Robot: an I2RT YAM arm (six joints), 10 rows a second.
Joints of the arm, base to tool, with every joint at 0 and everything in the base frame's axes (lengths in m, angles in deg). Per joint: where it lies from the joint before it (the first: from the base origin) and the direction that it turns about. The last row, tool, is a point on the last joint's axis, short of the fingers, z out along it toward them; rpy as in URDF.
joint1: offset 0.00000 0.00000 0.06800 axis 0 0 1
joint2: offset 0.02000 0.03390 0.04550 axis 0 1 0
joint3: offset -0.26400 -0.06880 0.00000 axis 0 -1 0
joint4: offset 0.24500 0.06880 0.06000 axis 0 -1 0
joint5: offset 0.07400 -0.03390 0.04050 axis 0 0 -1
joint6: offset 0.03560 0.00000 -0.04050 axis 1 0 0
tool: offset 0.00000 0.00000 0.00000 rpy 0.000 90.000 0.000
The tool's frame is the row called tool.
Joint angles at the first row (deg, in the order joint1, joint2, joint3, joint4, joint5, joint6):
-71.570, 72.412, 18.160, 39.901, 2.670, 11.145
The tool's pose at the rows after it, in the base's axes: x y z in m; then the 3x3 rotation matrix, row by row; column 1 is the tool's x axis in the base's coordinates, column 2 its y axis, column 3 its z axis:
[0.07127 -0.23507 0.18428], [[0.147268 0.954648 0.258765], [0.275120 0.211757 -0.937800], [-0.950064 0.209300 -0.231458]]
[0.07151 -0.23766 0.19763], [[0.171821 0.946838 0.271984], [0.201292 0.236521 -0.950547], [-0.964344 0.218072 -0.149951]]
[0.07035 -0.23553 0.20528], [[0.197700 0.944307 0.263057], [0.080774 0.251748 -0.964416], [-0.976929 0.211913 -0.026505]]
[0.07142 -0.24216 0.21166], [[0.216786 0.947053 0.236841], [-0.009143 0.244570 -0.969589], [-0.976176 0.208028 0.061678]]
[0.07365 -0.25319 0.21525], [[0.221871 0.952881 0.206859], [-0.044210 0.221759 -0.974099], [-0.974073 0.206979 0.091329]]
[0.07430 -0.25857 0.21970], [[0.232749 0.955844 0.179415], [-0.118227 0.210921 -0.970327], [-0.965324 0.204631 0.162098]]
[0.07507 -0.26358 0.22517], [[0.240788 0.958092 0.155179], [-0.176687 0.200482 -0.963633], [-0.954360 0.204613 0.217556]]
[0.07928 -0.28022 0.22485], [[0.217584 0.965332 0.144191], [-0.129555 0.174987 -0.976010], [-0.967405 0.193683 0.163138]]
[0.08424 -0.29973 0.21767], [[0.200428 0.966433 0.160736], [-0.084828 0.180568 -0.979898], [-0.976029 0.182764 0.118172]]
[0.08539 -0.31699 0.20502], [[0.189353 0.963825 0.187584], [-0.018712 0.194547 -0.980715], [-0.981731 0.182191 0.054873]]
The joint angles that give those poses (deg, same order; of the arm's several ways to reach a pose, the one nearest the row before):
-72.897, 72.471, 20.626, 38.457, 1.632, 12.812
-73.125, 71.697, 21.425, 41.647, 0.897, 12.878
-73.137, 71.981, 19.911, 50.551, 1.605, 12.281
-73.125, 74.847, 20.702, 57.686, 3.142, 11.836
-73.125, 78.021, 22.943, 60.337, 4.866, 11.549
-73.135, 80.545, 23.776, 66.155, 6.304, 10.929
-73.126, 82.322, 24.962, 70.037, 7.540, 10.410
-73.193, 84.950, 28.928, 65.511, 8.290, 9.941
-73.487, 89.796, 32.779, 63.856, 7.147, 9.751
-74.409, 94.344, 35.779, 61.721, 4.756, 10.251

